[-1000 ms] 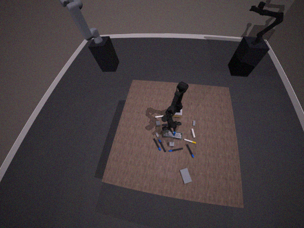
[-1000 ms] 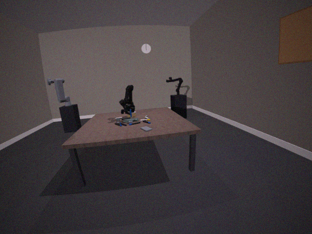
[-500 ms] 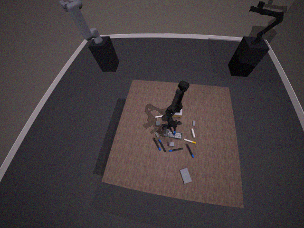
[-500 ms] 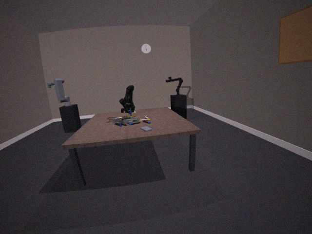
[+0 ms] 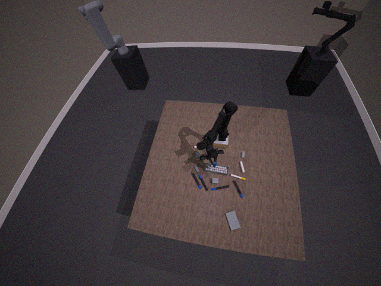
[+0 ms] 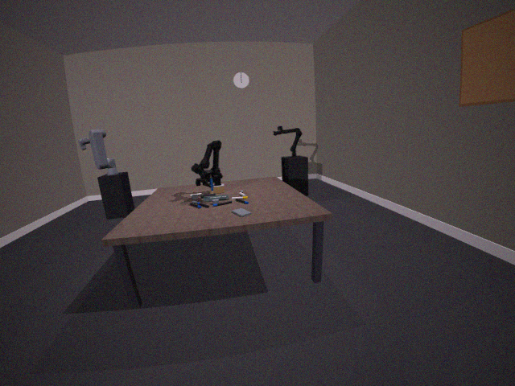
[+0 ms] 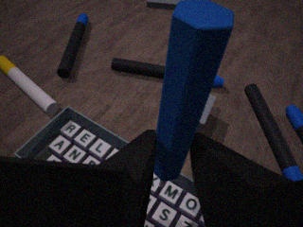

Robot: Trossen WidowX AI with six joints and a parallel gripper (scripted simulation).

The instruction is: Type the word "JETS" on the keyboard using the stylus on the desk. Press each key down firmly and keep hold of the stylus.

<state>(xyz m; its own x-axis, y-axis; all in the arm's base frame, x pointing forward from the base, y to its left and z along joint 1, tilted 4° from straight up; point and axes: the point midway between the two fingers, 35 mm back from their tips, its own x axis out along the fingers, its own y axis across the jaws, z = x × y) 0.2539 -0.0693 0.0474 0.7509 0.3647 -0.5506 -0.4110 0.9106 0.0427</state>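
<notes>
Now: gripper tip 110 mm past the black bar, 90 mm above it and 40 mm to the left of it. From my gripper tip the other things lie so: yellow marker (210 mm to the left, 100 mm below, 50 mm ahead); then grey block (100 mm ahead, 90 mm below, 10 mm to the left); then blue stylus (20 mm below).
</notes>
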